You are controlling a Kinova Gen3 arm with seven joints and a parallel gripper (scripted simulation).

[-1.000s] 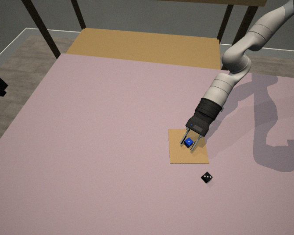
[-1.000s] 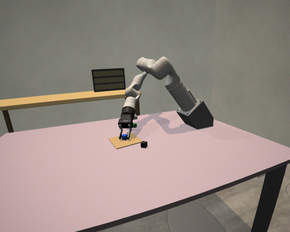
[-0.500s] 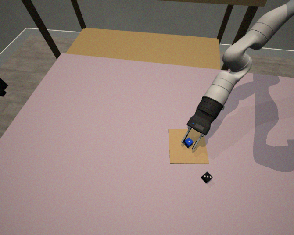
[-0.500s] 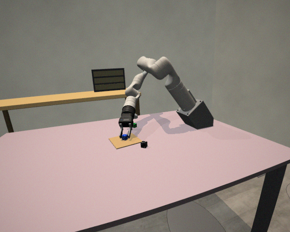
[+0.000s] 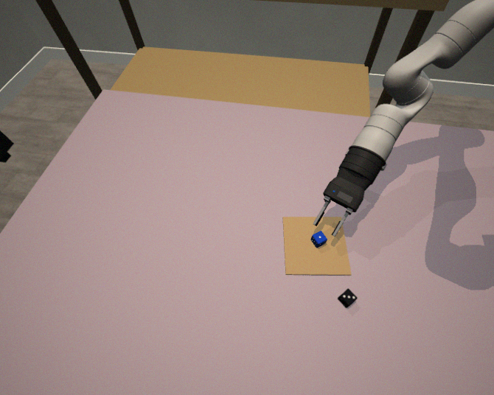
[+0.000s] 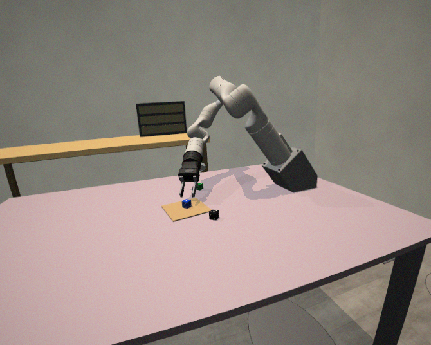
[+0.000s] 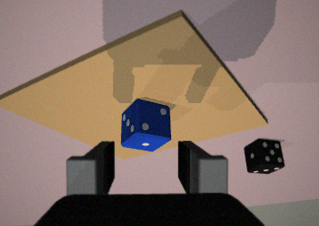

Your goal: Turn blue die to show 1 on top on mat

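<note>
The blue die is 10 mm ahead of my hand, 20 mm to the left of it and 30 mm below it. From my hand the other things lie so: tan mat: 20 mm ahead, 30 mm to the left, 50 mm below; black die: 40 mm behind, 150 mm to the left, 40 mm below; green die: 90 mm behind, 140 mm to the right, 40 mm below.
</note>
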